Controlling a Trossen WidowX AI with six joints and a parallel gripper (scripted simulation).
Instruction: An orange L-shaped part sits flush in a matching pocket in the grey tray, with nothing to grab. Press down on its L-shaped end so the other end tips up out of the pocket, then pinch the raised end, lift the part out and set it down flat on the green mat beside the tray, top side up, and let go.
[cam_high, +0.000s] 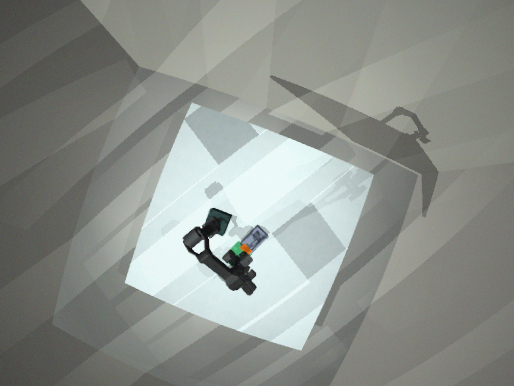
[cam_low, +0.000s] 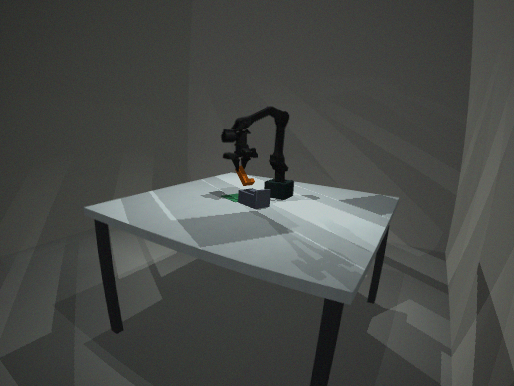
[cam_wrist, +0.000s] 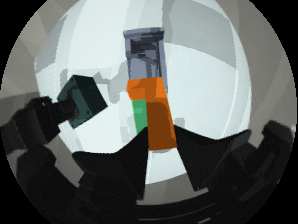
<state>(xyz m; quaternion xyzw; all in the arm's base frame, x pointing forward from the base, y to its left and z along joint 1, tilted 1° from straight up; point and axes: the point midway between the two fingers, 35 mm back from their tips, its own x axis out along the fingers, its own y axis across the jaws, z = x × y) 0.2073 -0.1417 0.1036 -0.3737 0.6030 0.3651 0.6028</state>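
The green mat lies 170 mm below my gripper tip, 30 mm to the right of it and 30 mm behind it. Round my gripper tip: orange L-shaped part 40 mm to the left, 30 mm below.
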